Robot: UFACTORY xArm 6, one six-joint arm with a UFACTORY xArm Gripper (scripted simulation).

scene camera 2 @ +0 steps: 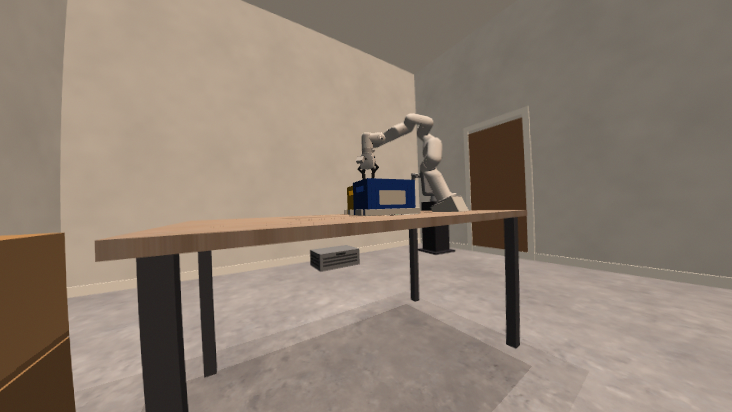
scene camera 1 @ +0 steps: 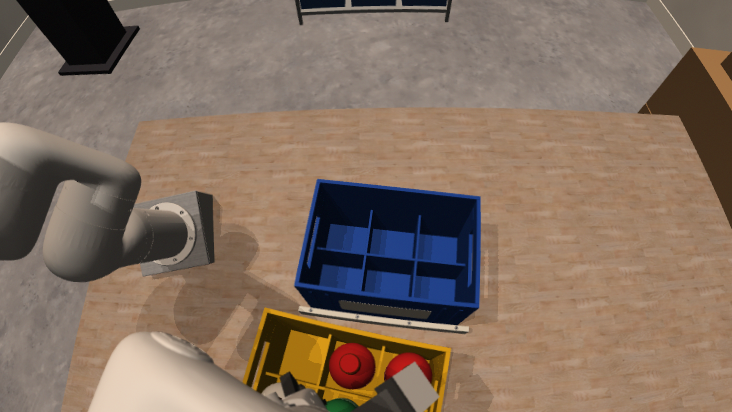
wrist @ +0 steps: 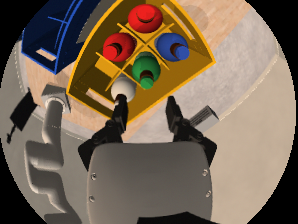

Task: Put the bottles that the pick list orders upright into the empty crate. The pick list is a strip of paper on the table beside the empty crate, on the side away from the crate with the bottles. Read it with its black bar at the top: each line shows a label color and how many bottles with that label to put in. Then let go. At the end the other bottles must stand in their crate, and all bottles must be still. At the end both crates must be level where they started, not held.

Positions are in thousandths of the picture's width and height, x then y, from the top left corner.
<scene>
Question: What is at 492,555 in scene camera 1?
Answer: A blue crate.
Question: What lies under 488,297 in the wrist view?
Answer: A green-capped bottle.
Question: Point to a blue crate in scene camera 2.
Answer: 508,470
</scene>
